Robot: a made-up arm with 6 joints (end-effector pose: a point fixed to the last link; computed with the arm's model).
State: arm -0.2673 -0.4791 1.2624 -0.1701 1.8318 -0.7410
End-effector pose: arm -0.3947 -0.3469 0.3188 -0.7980 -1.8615 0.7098
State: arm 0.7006 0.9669 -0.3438 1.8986 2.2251 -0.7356
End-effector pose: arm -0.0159 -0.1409 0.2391 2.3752 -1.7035 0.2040
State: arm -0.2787 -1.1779 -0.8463 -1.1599 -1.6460 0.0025
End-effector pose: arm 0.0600 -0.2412 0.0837 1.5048 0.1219 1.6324
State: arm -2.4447 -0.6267 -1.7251 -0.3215 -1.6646 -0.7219
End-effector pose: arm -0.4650 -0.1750 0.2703 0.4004 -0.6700 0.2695
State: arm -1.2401 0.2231 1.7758 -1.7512 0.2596 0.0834
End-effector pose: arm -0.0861 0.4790 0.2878 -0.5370 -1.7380 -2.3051
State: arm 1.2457 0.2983 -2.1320 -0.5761 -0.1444 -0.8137
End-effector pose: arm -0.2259 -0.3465 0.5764 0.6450 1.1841 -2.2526
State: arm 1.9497 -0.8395 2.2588 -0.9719 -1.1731 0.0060
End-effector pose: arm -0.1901 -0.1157 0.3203 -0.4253 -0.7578 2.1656
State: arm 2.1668 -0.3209 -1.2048 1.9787 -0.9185 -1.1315
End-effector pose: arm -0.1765 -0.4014 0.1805 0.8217 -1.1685 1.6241
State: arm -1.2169 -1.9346 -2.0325 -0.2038 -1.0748 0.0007
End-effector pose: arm -0.1027 -0.3916 -0.0678 1.8419 -0.7710 0.4624
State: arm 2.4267 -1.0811 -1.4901 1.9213 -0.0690 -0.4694
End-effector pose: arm -0.4461 -0.1719 -0.0016 0.1733 -2.2592 0.2840
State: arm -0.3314 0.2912 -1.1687 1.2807 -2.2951 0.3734
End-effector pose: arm -0.4517 0.0754 0.1620 0.0836 -2.2702 -0.2784
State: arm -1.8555 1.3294 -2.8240 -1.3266 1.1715 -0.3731
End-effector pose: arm 0.3658 0.0353 0.0431 1.2520 0.4994 1.4262
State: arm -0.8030 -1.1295 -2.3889 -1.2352 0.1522 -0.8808
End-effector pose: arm -0.5370 -0.0257 0.2365 0.7299 -0.8981 -1.1004
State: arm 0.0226 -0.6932 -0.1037 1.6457 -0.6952 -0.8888
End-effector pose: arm -0.6228 -0.0432 0.1889 1.7988 -0.4495 -2.0534
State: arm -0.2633 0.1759 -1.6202 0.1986 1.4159 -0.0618
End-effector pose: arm -0.0033 0.1479 0.5813 -1.1051 1.0118 -1.9428
